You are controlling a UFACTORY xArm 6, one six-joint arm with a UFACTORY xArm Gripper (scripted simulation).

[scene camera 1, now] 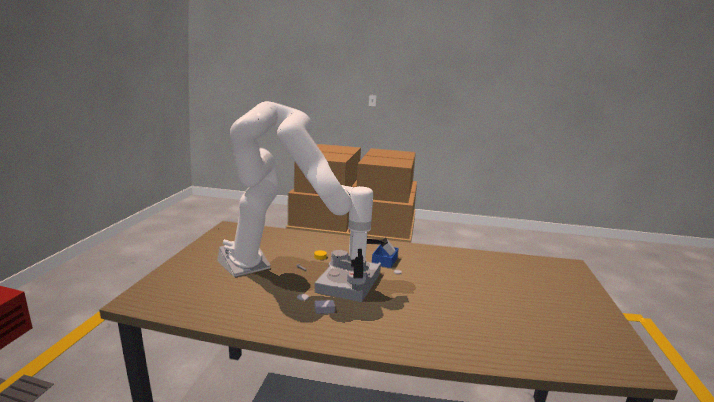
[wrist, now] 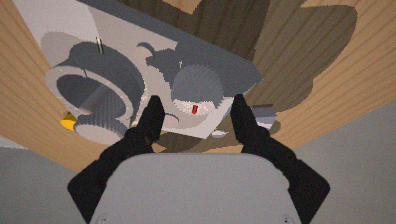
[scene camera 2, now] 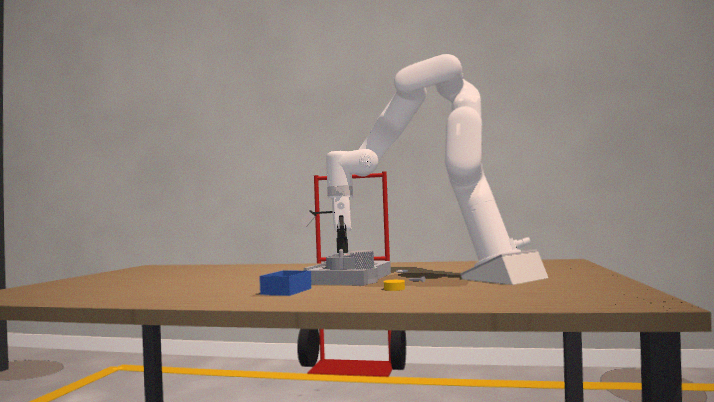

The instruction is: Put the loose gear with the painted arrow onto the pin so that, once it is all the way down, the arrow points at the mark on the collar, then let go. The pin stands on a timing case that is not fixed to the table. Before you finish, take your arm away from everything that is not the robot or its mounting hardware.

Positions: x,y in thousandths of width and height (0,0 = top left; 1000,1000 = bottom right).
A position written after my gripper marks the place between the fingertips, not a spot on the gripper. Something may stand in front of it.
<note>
I see my gripper (scene camera 2: 480,626), a blue bin (scene camera 2: 401,703) and a grey timing case (scene camera 2: 502,668).
The grey timing case shows as well in scene camera 1 (scene camera 1: 474,713) and in the wrist view (wrist: 216,234). My gripper shows as well in scene camera 1 (scene camera 1: 499,678) and in the wrist view (wrist: 499,467). The wrist view misses the blue bin: it is out of frame.
</note>
